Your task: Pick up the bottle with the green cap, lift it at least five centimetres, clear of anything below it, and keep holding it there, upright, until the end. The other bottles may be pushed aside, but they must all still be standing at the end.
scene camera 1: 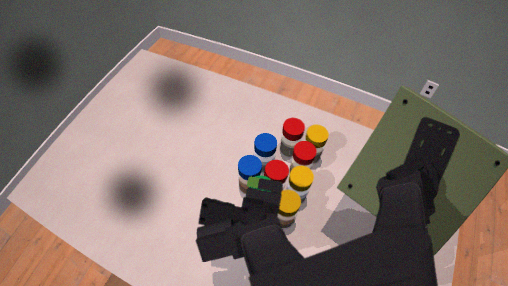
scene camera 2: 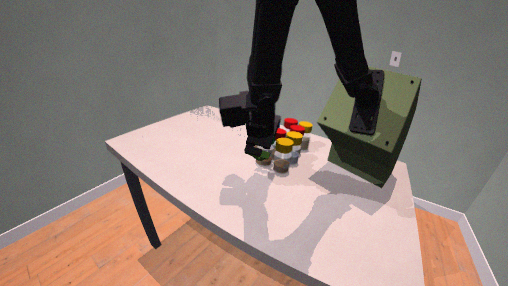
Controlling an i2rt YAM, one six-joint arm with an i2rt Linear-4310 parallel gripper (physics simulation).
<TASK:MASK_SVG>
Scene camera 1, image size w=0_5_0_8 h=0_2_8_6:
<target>my gripper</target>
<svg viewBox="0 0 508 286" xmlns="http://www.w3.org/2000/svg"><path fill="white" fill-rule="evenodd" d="M250 176L247 186L253 188L247 189L246 197L262 200L263 207L253 208L247 213L254 209L265 208L278 217L282 196L282 182Z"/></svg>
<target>red-capped bottle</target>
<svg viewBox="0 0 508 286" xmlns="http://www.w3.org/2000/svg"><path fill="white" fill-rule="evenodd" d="M298 118L289 118L283 124L279 152L286 158L292 157L295 145L303 139L305 125Z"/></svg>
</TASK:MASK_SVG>
